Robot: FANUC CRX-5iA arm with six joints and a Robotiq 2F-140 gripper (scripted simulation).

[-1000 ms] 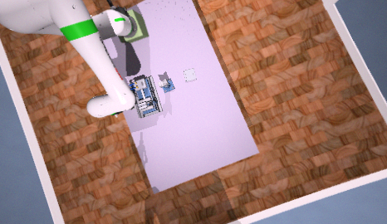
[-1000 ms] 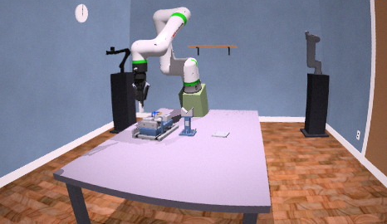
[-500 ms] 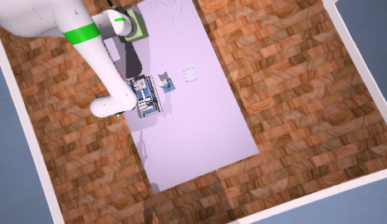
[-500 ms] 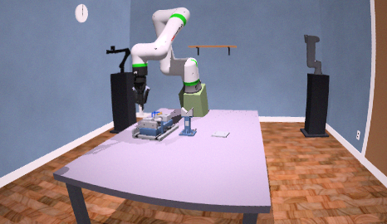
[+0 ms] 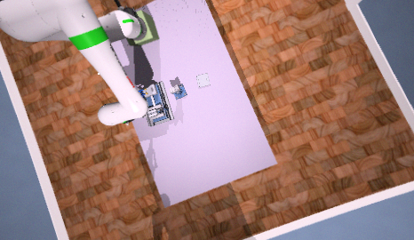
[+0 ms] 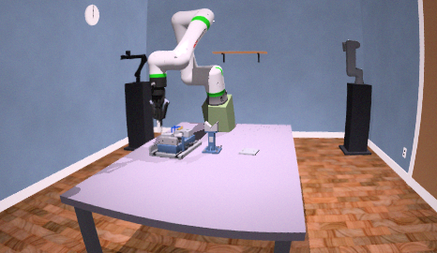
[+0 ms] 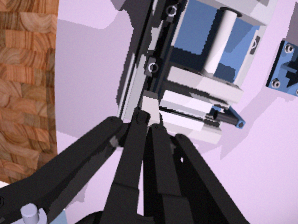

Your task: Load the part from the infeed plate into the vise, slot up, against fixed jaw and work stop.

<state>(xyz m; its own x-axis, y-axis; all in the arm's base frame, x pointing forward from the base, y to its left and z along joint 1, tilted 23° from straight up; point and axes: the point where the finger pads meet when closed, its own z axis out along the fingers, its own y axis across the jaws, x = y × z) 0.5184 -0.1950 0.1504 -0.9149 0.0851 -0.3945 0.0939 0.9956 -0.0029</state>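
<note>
Right now my hand is 50 mm to the right of the part and 50 mm above it. The rest, counted from my hand: air cylinder rod 80 mm behind, 70 mm to the left, 70 mm below.
</note>
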